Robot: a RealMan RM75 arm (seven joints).
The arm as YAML. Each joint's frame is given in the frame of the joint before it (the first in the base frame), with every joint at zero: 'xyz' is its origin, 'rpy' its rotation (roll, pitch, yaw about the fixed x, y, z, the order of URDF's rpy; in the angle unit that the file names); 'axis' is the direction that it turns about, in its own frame. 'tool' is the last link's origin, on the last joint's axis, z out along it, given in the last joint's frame.
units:
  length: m
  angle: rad
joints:
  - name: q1
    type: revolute
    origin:
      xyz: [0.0, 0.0, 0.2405]
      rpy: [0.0, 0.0, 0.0]
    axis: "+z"
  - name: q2
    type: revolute
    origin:
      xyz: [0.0, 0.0, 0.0]
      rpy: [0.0, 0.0, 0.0]
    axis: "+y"
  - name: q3
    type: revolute
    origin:
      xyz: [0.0, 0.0, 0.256]
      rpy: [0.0, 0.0, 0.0]
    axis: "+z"
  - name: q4
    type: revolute
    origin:
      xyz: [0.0, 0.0, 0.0]
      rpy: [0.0, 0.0, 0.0]
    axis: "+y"
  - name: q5
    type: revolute
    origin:
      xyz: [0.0, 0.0, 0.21]
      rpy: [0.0, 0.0, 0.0]
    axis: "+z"
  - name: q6
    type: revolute
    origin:
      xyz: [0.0, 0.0, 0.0]
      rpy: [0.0, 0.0, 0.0]
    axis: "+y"
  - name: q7
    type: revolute
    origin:
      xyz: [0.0, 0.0, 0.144]
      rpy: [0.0, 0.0, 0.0]
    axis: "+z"
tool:
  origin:
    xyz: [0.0, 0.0, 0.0]
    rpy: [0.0, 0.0, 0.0]
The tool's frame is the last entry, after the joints.
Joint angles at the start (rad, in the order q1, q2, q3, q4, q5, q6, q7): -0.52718, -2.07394, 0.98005, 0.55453, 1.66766, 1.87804, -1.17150
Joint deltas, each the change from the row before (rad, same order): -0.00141, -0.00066, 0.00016, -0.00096, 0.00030, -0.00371, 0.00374; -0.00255, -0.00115, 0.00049, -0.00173, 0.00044, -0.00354, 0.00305; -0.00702, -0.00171, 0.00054, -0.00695, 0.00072, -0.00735, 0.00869; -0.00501, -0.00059, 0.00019, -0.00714, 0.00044, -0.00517, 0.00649; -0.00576, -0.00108, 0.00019, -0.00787, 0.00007, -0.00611, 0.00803; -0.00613, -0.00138, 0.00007, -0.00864, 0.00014, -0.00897, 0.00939; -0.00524, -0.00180, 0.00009, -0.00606, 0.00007, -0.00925, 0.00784; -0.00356, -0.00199, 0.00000, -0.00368, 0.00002, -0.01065, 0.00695; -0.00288, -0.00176, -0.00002, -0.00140, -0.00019, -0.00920, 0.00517; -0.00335, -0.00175, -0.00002, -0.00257, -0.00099, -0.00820, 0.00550; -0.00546, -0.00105, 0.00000, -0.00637, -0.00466, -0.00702, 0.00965; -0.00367, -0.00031, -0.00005, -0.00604, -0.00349, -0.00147, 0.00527; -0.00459, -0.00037, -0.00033, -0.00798, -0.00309, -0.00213, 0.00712; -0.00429, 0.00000, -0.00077, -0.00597, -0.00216, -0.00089, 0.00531
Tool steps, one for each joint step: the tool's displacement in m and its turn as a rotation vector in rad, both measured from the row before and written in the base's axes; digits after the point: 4 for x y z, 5 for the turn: 0.0003, 0.0005, -0.0006, 0.00371, 0.00130, -0.00127; 0.0006, 0.0006, -0.0008, 0.00205, 0.00086, -0.00165; 0.0014, 0.0014, -0.0018, 0.00461, 0.00105, -0.00413; 0.0006, 0.0008, -0.0013, 0.00255, 0.00055, -0.00152; 0.0009, 0.0010, -0.0016, 0.00367, 0.00014, -0.00223; 0.0008, 0.0013, -0.0019, 0.00574, 0.00124, -0.00129; 0.0009, 0.0013, -0.0018, 0.00622, 0.00178, -0.00103; 0.0006, 0.0014, -0.0016, 0.00792, 0.00298, 0.00041; 0.0006, 0.0013, -0.0012, 0.00748, 0.00287, -0.00011; 0.0008, 0.0012, -0.0012, 0.00676, 0.00142, -0.00040; 0.0013, 0.0015, -0.0011, 0.00878, -0.00251, -0.00269; 0.0008, 0.0005, -0.0006, 0.00239, -0.00380, -0.00146; 0.0009, 0.0006, -0.0009, 0.00278, -0.00373, -0.00181; 0.0009, 0.0006, -0.0005, 0.00210, -0.00304, -0.00237
